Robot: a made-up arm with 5 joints.
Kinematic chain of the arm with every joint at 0, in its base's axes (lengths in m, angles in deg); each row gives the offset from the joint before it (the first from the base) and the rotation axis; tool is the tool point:
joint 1: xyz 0 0 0.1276 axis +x
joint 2: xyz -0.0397 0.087 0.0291 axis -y
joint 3: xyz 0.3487 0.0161 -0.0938 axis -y
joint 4: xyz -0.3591 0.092 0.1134 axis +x
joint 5: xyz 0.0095 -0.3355 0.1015 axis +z
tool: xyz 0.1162 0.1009 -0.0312
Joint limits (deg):
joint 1: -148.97..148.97
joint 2: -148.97..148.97
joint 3: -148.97..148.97
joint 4: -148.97..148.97
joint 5: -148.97..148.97
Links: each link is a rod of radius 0.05 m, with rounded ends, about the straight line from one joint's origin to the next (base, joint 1, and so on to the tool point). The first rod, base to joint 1, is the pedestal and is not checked.
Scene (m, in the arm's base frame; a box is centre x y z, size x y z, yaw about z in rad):
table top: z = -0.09
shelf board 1: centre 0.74 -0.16 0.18 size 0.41 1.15 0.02 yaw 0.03
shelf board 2: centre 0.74 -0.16 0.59 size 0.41 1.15 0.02 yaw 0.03
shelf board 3: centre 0.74 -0.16 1 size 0.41 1.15 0.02 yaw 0.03
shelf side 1: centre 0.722 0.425 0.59 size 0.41 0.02 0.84 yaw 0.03
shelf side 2: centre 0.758 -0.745 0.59 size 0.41 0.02 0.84 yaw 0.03
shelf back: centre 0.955 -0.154 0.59 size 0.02 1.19 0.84 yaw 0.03
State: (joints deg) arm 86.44 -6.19 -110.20 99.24 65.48
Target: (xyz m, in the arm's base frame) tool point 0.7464 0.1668 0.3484
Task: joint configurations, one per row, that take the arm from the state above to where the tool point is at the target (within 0.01 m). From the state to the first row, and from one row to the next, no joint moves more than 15 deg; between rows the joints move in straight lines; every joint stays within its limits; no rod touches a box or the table.
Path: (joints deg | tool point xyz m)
1: 100.08 -18.13 -100.76 89.82 70.31 | 0.3897 -0.2426 0.2106
2: 113.72 -30.06 -91.33 80.40 75.15 | 0.3732 -0.1890 0.1460
3: 127.36 -42.00 -81.89 70.98 79.98 | 0.3492 -0.1278 0.1084
4: 141.00 -53.94 -72.46 61.56 84.81 | 0.3197 -0.0688 0.0951
5: 142.39 -63.38 -80.25 48.74 70.88 | 0.3692 0.0462 0.2125
6: 143.78 -72.82 -88.04 35.93 56.94 | 0.3446 0.1548 0.3484
7: 144.82 -62.17 -100.22 28.20 64.48 | 0.4387 0.1683 0.3610
8: 145.86 -51.52 -112.41 20.48 72.01 | 0.5284 0.1752 0.3663
9: 146.90 -40.87 -124.60 12.76 79.54 | 0.6111 0.1767 0.3651
10: 147.93 -30.22 -136.78 5.03 87.07 | 0.6845 0.1737 0.3585
11: 148.97 -19.57 -148.97 -2.69 94.60 | 0.7464 0.1668 0.3484

